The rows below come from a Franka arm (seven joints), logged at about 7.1 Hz.
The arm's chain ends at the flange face. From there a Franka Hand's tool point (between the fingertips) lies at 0.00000 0.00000 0.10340 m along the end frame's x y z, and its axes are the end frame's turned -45 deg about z.
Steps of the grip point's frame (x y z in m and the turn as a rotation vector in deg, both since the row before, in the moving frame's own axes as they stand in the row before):
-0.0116 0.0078 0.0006 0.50 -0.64 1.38
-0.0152 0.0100 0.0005 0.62 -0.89 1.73
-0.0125 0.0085 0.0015 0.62 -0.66 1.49
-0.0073 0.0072 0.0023 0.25 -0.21 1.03
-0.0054 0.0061 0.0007 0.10 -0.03 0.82
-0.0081 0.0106 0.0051 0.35 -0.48 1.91
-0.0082 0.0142 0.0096 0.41 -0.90 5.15
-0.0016 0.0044 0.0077 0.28 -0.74 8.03
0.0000 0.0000 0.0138 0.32 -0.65 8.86
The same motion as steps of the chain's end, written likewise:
-0.0012 0.0136 0.0006 -0.10 -0.81 1.38
-0.0017 0.0175 0.0005 -0.19 -1.07 1.73
-0.0012 0.0148 0.0015 -0.03 -0.91 1.49
0.0005 0.0103 0.0023 0.03 -0.33 1.03
0.0007 0.0082 0.0007 0.05 -0.09 0.82
0.0028 0.0131 0.0051 -0.09 -0.59 1.91
0.0059 0.0153 0.0096 -0.35 -0.93 5.15
0.0033 0.0037 0.0077 -0.33 -0.72 8.03
0.0013 -0.0003 0.0138 -0.23 -0.69 8.86

